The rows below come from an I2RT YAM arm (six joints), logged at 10 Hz.
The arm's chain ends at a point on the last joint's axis. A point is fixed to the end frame.
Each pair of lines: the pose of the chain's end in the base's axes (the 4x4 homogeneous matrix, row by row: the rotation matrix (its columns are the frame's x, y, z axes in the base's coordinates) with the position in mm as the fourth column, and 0 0 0 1 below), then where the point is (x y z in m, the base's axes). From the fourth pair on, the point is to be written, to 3 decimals.
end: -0.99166, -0.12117, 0.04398, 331.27; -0.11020, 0.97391, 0.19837, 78.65; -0.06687, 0.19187, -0.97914, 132.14; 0, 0, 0, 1
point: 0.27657 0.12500 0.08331
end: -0.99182, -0.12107, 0.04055, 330.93; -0.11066, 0.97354, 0.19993, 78.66; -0.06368, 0.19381, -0.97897, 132.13; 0, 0, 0, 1
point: 0.27604 0.12506 0.08356
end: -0.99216, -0.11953, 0.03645, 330.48; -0.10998, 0.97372, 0.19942, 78.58; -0.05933, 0.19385, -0.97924, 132.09; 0, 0, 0, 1
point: 0.27541 0.12499 0.08373
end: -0.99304, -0.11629, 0.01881, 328.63; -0.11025, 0.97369, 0.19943, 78.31; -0.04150, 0.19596, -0.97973, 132.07; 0, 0, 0, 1
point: 0.273 0.125 0.085
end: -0.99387, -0.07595, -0.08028, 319.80; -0.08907, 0.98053, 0.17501, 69.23; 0.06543, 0.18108, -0.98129, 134.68; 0, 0, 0, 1
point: 0.260 0.116 0.092
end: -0.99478, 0.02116, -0.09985, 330.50; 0.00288, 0.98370, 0.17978, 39.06; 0.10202, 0.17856, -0.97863, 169.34; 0, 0, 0, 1
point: 0.274 0.091 0.129
